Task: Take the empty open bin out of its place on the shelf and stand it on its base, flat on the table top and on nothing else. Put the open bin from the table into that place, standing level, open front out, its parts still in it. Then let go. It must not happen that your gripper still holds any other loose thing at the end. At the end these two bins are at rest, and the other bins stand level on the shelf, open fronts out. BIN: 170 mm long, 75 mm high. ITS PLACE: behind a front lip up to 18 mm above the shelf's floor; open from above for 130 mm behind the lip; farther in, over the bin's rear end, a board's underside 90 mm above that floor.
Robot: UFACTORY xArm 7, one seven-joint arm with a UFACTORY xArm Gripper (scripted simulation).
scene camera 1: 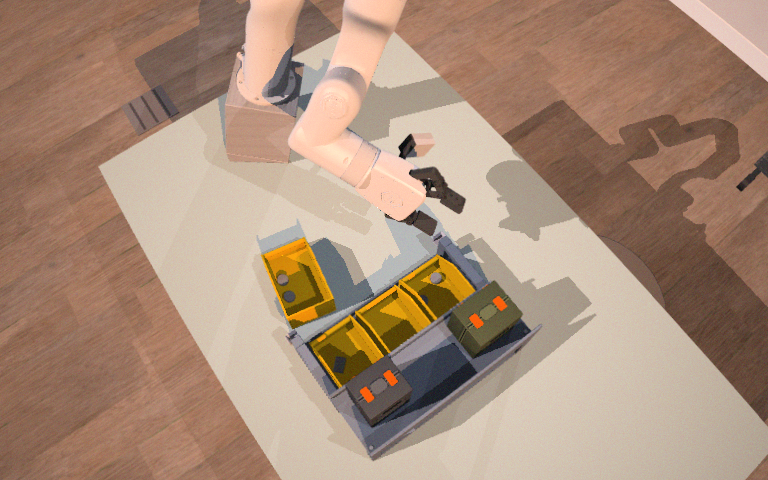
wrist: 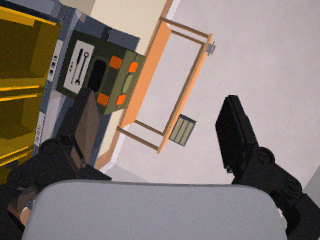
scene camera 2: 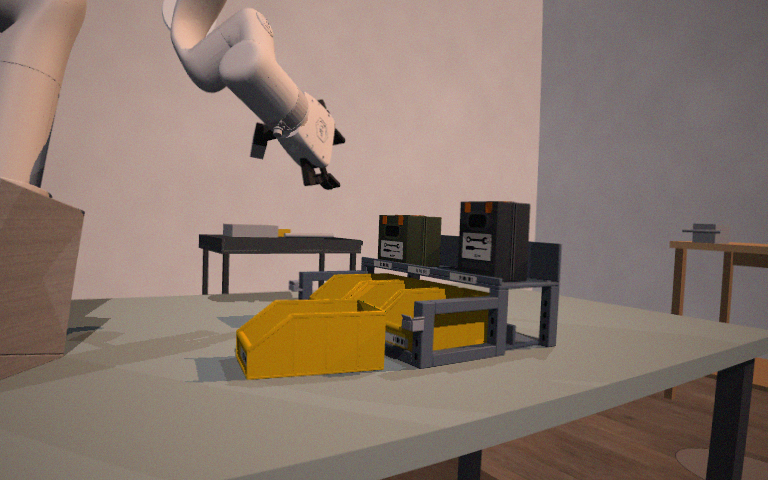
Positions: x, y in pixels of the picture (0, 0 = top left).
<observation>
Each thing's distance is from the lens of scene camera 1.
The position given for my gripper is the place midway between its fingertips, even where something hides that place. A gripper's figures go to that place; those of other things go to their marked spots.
my gripper point(scene camera 1: 448, 218): 0.96 m
yellow open bin point(scene camera 1: 293, 259): 1.24 m
yellow open bin point(scene camera 1: 396, 318): 1.17 m
yellow open bin point(scene camera 1: 349, 340): 1.16 m
yellow open bin point(scene camera 1: 453, 288): 1.20 m
</observation>
